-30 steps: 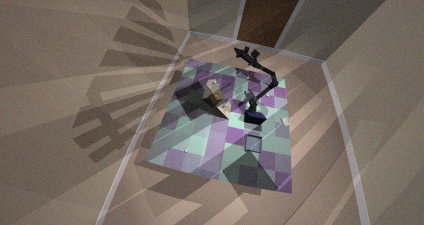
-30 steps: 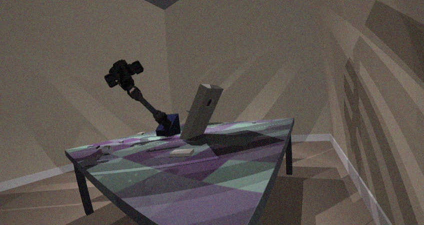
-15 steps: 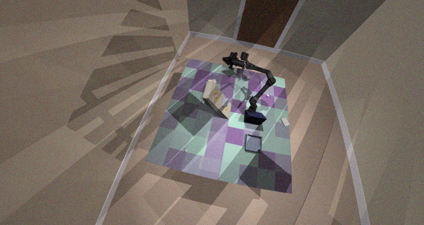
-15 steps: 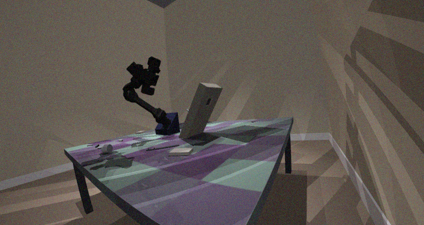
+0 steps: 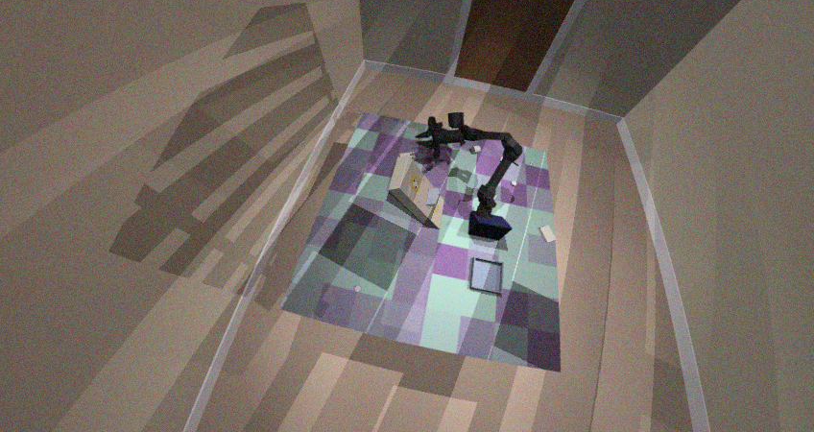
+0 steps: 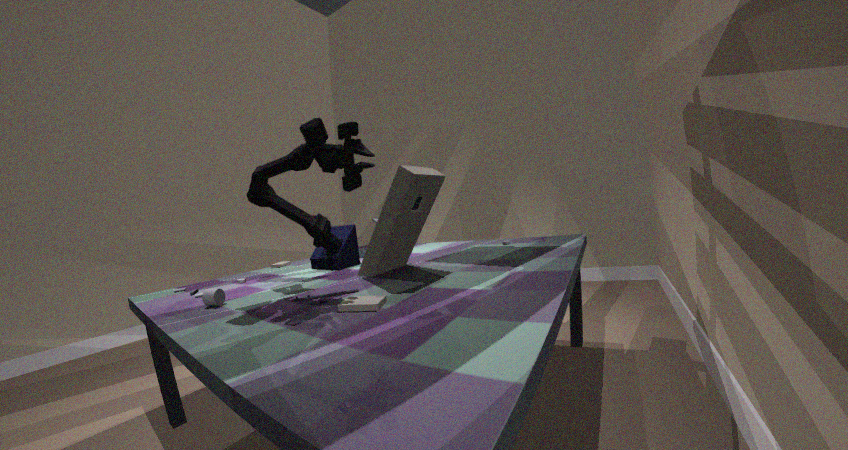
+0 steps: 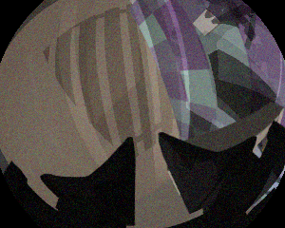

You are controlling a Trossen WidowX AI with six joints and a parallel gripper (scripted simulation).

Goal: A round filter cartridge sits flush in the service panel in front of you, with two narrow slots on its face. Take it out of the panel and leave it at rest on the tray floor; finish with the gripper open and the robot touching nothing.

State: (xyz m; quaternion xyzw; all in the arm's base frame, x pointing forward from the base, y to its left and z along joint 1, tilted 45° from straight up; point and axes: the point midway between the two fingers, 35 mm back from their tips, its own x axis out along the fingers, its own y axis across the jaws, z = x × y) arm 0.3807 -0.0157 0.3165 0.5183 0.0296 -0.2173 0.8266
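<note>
Now: the round filter cartridge 18 cm to the left of my gripper tip and 10 cm below it. Round my gripper tip: grey square tray (52 cm to the left, 41 cm behind, 32 cm below); beige service panel (19 cm to the left, 17 cm below, 5 cm behind).
</note>
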